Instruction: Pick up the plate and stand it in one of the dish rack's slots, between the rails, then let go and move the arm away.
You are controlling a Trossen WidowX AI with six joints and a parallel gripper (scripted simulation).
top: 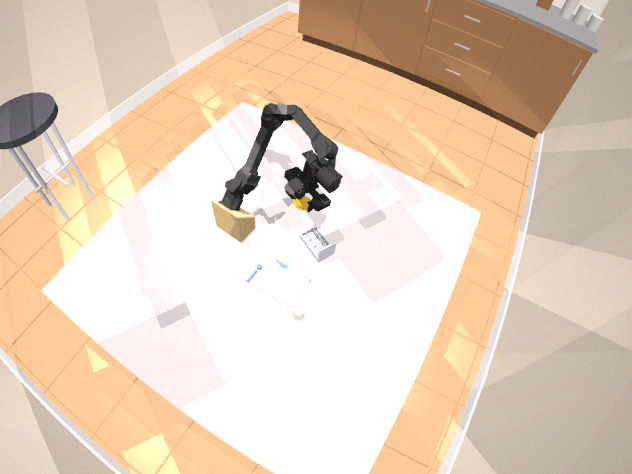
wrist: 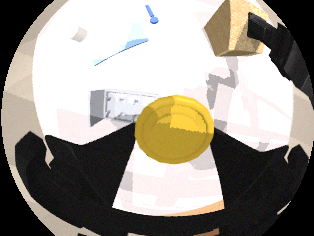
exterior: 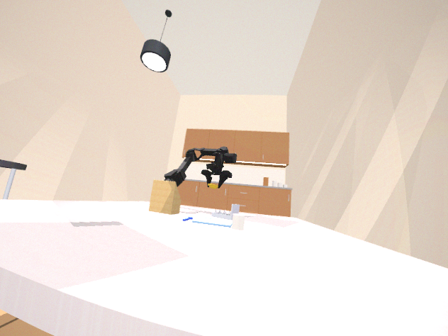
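Right now the dish rack is 13 cm below my gripper tip, 9 cm ahead of it and 2 cm to the right of it. Round my gripper tip: blue spoon 24 cm to the right, 15 cm below, 2 cm behind; light blue mat 22 cm to the right, 15 cm below, 8 cm ahead; yellow plate 1 cm above.
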